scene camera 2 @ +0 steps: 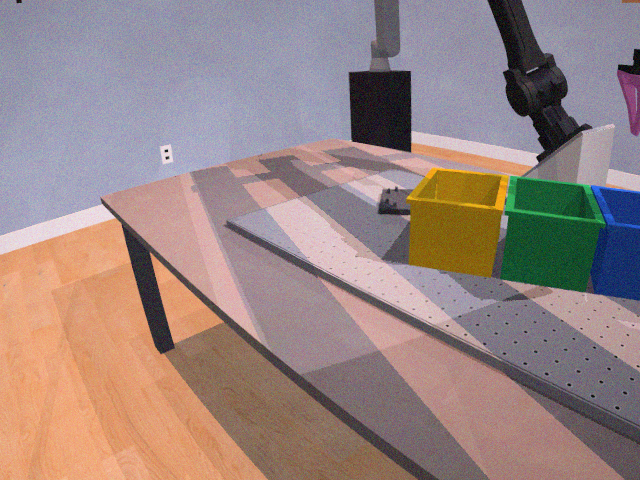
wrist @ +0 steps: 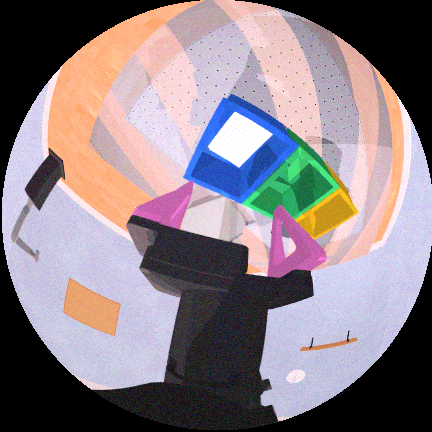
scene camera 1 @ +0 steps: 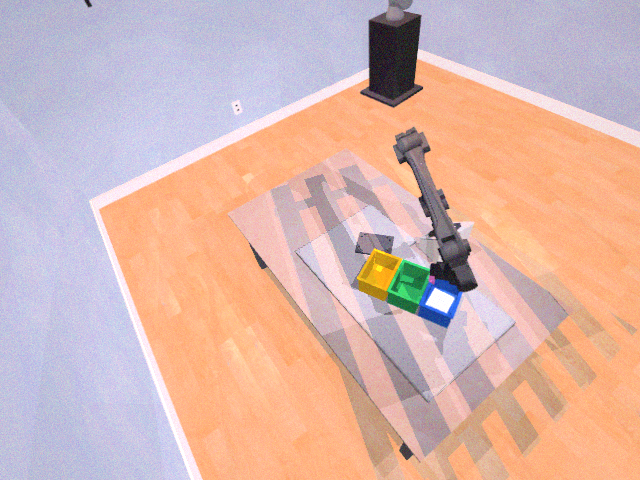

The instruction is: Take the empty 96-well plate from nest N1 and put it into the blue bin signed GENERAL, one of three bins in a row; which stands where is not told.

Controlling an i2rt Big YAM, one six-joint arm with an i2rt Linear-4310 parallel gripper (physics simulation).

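Frame: origin at the arm's base, x left, y back, z up, level; centimetres.
Seen in the pictures: gripper, fingertip midpoint: (wrist: pixel 236 196) (scene camera 1: pixel 446 285); arm's base, origin of the base link: (scene camera 2: pixel 568 148).
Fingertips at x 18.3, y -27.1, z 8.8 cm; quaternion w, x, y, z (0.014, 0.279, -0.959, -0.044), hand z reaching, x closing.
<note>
Pixels of each thing's middle, then the offset from my fingertips to it. "*": a spot on its surface instead.
- white 96-well plate, body centre: (wrist: pixel 240 136) (scene camera 1: pixel 437 304) dx -1.4, dy +1.8, dz -19.1 cm
- dark flat nest, body centre: (scene camera 2: pixel 422 199) (scene camera 1: pixel 374 243) dx -40.9, dy +7.5, dz -19.3 cm
- green bin, body centre: (scene camera 2: pixel 547 229) (wrist: pixel 288 178) (scene camera 1: pixel 409 286) dx -13.6, dy -1.6, dz -15.4 cm
- yellow bin, surface spot: (scene camera 2: pixel 452 237) (scene camera 1: pixel 371 289) * dx -23.5, dy -13.3, dz -15.2 cm
The white 96-well plate (scene camera 1: pixel 439 300) (wrist: pixel 239 139) lies inside the blue bin (scene camera 1: pixel 434 315) (scene camera 2: pixel 617 258) (wrist: pixel 215 172), toward one side of it. The blue bin stands at one end of the row, beside the green one; no sign can be read on it. My gripper (wrist: pixel 236 196) is open and empty, above and beside the blue bin, apart from the plate. One pink finger (scene camera 2: pixel 629 95) shows at the right edge in scene view 2. In scene view 1 the arm hides most of the gripper. A dark flat nest (scene camera 1: pixel 374 242) (scene camera 2: pixel 395 201) behind the yellow bin bears no plate; its label cannot be read.
The green bin (scene camera 1: pixel 403 303) (scene camera 2: pixel 550 253) (wrist: pixel 272 200) stands in the middle of the row and the yellow bin (scene camera 1: pixel 371 287) (scene camera 2: pixel 452 237) (wrist: pixel 330 215) at the other end. A pale upright panel (scene camera 1: pixel 465 229) (scene camera 2: pixel 591 155) (wrist: pixel 205 217) stands near the arm.
</note>
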